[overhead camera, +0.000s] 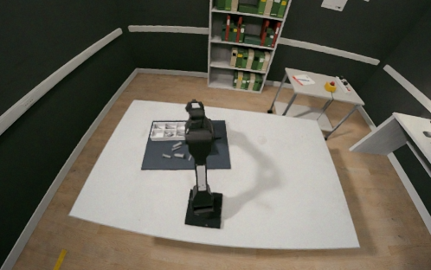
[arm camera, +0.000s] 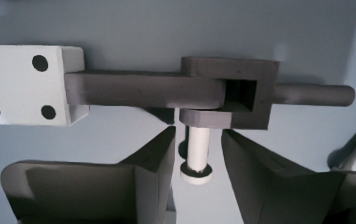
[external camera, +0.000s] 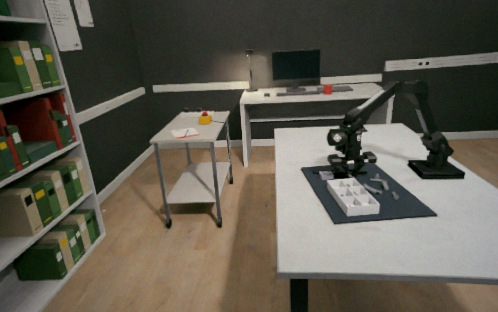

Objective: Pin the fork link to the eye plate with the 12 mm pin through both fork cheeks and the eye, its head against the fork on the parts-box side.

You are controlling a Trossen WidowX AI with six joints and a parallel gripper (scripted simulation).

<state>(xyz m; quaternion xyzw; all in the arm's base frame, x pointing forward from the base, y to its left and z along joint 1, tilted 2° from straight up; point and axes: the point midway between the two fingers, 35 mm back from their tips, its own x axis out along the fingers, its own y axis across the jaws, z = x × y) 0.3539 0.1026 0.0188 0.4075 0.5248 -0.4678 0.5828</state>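
Right now my hand is 3 cm to the left of the eye plate, 3 cm above it and 2 cm short of it. Round my hand: dark blue mat: 7 cm to the left, 5 cm below, 2 cm behind; then grey block: 10 cm ahead, 3 cm below, 1 cm to the right; then pin: 11 cm behind, 4 cm below, 2 cm to the right.
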